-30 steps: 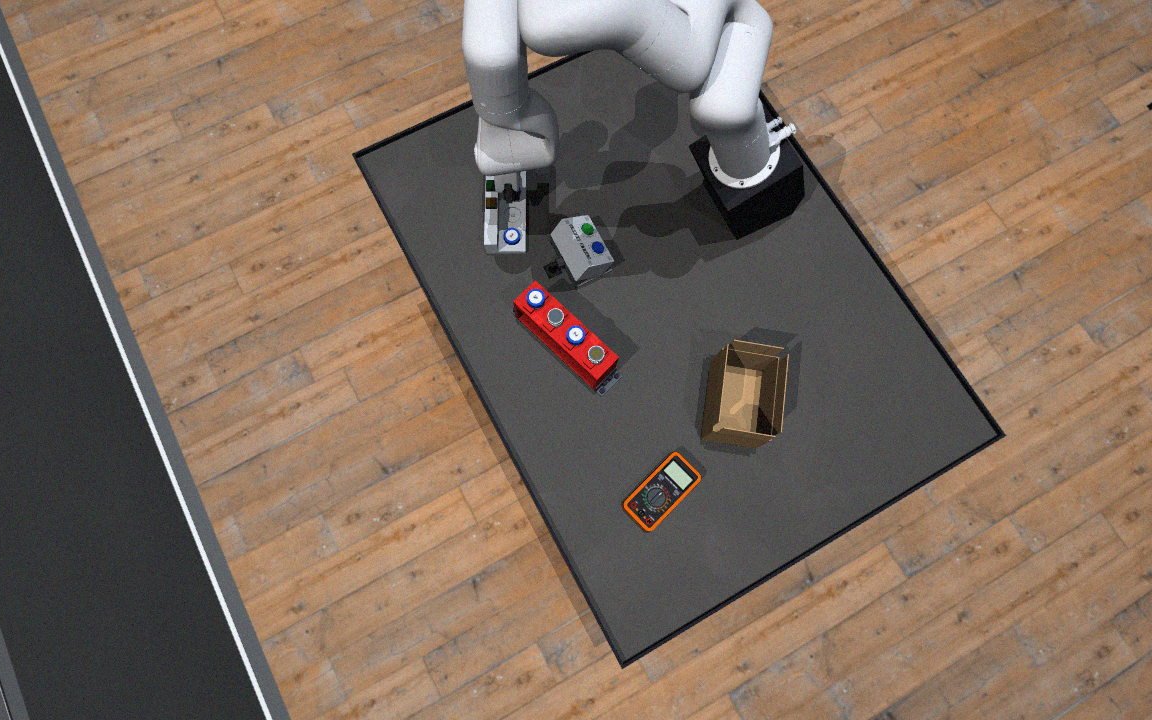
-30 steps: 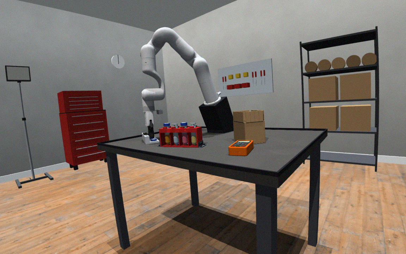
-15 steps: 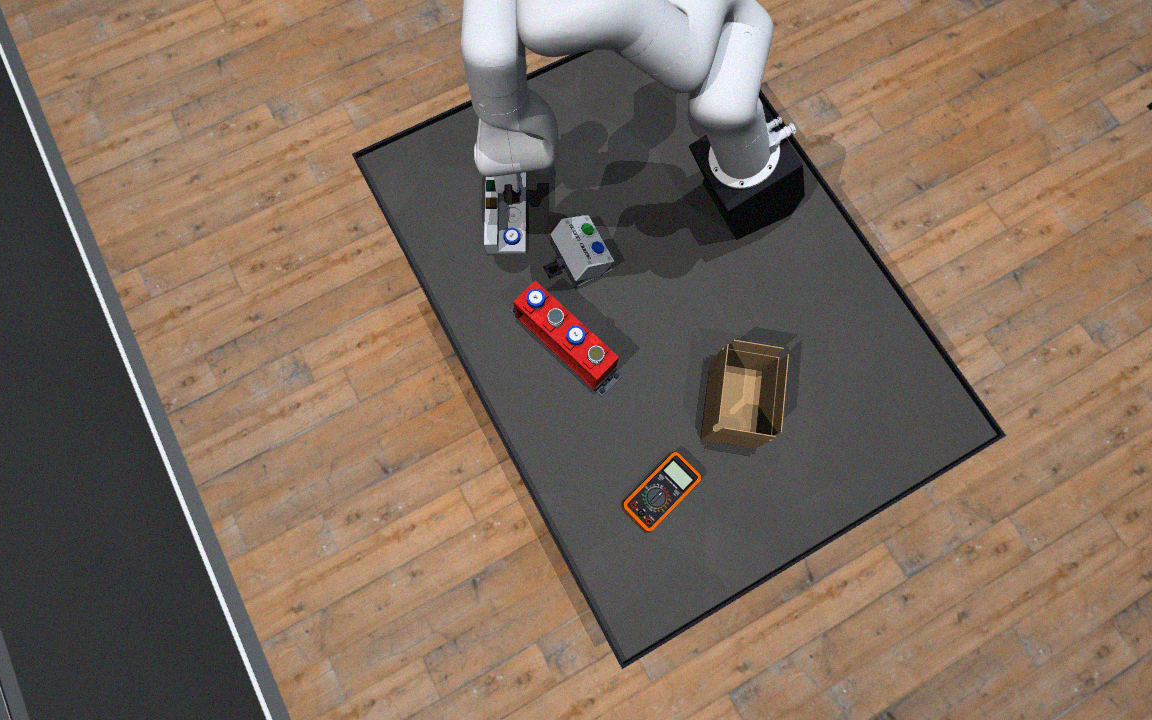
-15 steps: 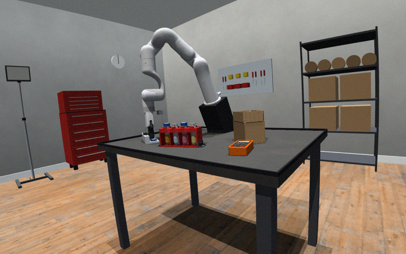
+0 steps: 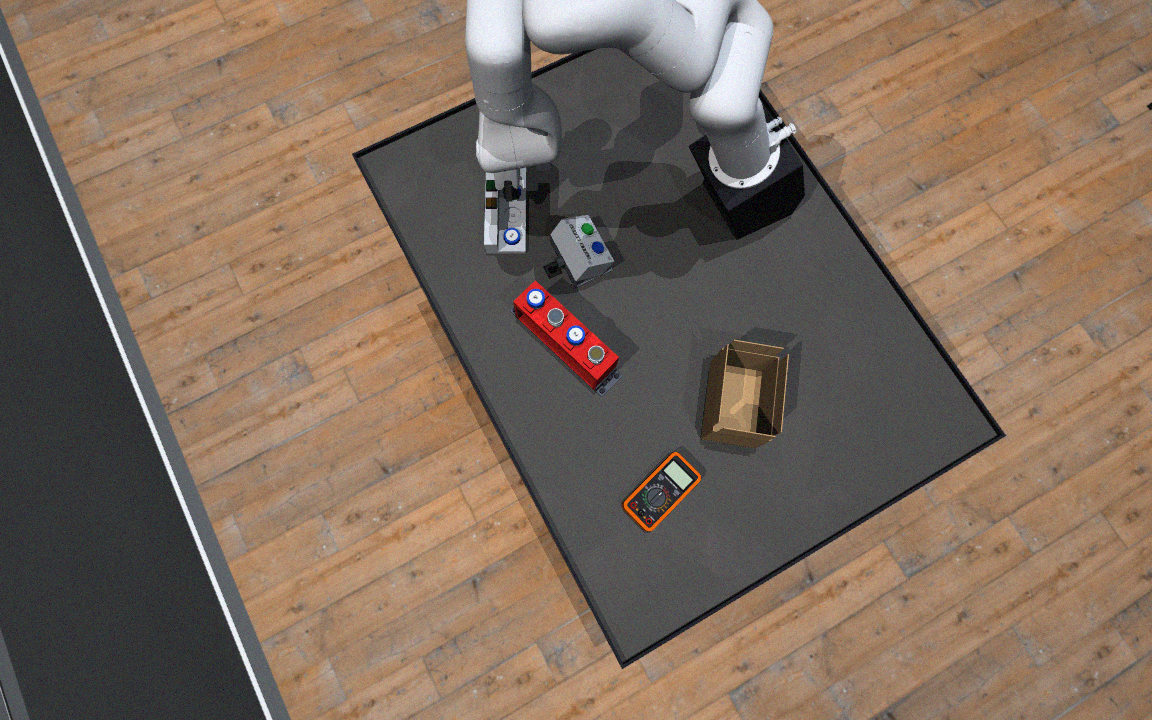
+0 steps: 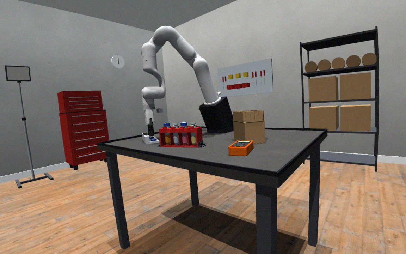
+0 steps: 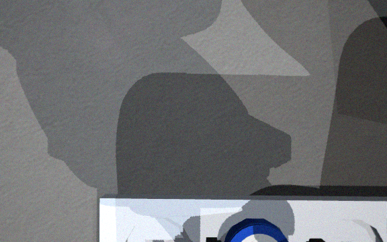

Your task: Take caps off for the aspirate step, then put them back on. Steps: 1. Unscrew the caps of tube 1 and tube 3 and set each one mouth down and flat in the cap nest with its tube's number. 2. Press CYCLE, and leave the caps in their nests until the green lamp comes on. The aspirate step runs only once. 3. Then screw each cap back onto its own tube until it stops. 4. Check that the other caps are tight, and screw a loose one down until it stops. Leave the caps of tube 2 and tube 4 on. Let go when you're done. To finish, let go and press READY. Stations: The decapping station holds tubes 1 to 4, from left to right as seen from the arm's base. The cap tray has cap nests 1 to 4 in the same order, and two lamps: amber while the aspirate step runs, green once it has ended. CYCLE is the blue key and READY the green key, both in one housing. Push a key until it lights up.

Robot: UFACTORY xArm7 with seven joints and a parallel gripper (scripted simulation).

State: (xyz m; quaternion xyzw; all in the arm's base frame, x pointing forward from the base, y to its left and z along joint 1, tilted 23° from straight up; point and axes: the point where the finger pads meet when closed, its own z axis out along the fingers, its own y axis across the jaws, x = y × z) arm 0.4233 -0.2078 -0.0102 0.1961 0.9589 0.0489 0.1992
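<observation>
The blue key lies 21 cm to the left of my hand, 10 cm behind it and 2 cm above it. The rest, counted from my hand: green key 16 cm to the left, 10 cm behind, 2 cm above; key housing 19 cm to the left, 8 cm behind; orange multimeter 69 cm to the left, 3 cm below, 2 cm behind.
</observation>
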